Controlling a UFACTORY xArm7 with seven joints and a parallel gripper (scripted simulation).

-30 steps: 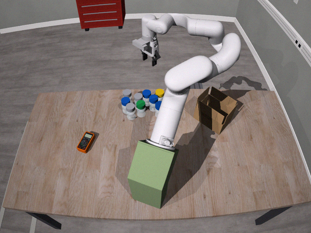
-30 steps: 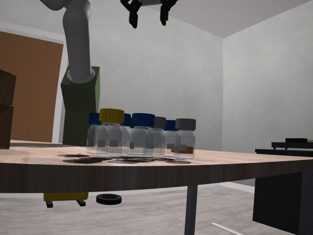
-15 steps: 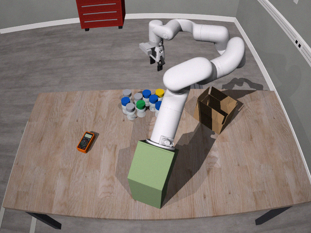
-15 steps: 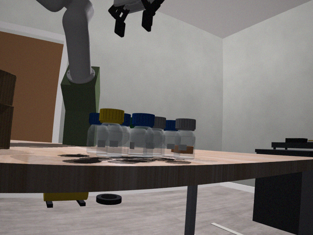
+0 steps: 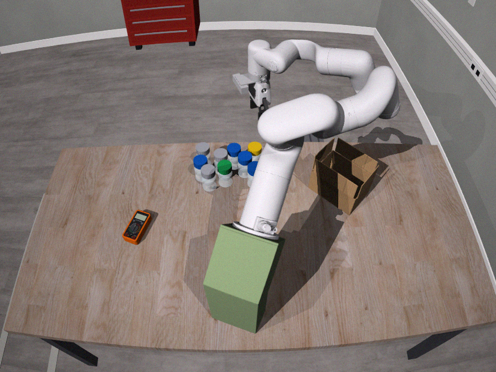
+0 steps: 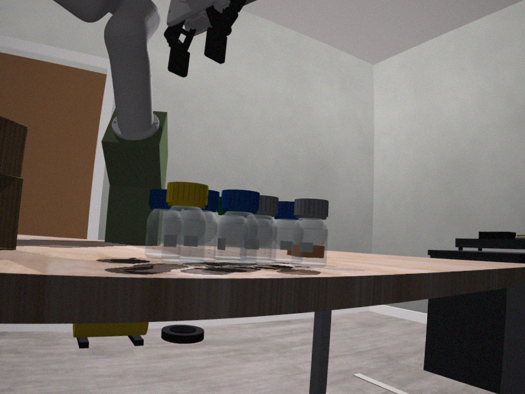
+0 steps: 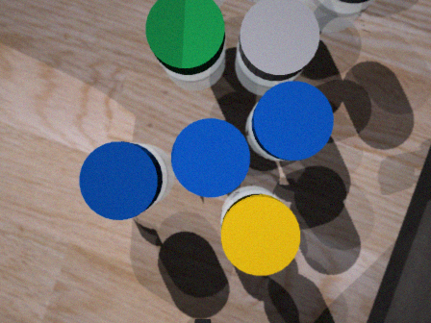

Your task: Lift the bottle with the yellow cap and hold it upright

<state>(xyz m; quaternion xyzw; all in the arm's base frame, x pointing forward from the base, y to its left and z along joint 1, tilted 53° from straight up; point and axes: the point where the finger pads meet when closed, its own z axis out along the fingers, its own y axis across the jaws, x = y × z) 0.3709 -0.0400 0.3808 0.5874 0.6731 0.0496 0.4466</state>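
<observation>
My hand is 230 mm above the yellow-capped bottle, 10 mm to the right of it and 10 mm past it. Also, from my hand: orange multimeter: 550 mm to the left, 260 mm below, 90 mm behind; then green-capped bottle: 230 mm below, 160 mm to the left, 40 mm behind.
</observation>
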